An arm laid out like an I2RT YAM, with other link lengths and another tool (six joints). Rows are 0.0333 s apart.
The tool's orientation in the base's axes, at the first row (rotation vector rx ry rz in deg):
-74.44 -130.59 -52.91
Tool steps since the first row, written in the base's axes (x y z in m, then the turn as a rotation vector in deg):
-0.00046 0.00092 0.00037 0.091 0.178 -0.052
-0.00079 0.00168 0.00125 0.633 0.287 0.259
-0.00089 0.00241 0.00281 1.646 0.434 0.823
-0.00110 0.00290 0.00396 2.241 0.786 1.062
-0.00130 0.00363 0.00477 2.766 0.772 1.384
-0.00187 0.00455 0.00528 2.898 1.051 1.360
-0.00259 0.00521 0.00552 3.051 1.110 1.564
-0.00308 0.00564 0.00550 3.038 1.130 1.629
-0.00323 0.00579 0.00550 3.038 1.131 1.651
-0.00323 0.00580 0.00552 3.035 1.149 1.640
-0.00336 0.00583 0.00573 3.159 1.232 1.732
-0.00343 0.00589 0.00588 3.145 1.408 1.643
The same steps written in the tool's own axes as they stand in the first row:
0.00103 0.00007 0.00036 0.034 0.124 0.162
0.00219 0.00039 0.00025 0.007 0.741 0.018
0.00362 0.00113 -0.00037 -0.089 1.868 -0.276
0.00471 0.00155 -0.00087 -0.034 2.594 -0.198
0.00574 0.00193 -0.00095 -0.123 3.156 -0.435
0.00691 0.00196 -0.00069 -0.031 3.362 -0.223
0.00783 0.00167 -0.00041 0.048 3.588 -0.328
0.00834 0.00140 -0.00011 0.105 3.608 -0.361
0.00851 0.00133 -0.00001 0.119 3.616 -0.376
0.00853 0.00134 -0.00001 0.125 3.616 -0.356
0.00874 0.00131 -0.00015 0.167 3.786 -0.364
0.00890 0.00133 -0.00021 0.232 3.806 -0.178

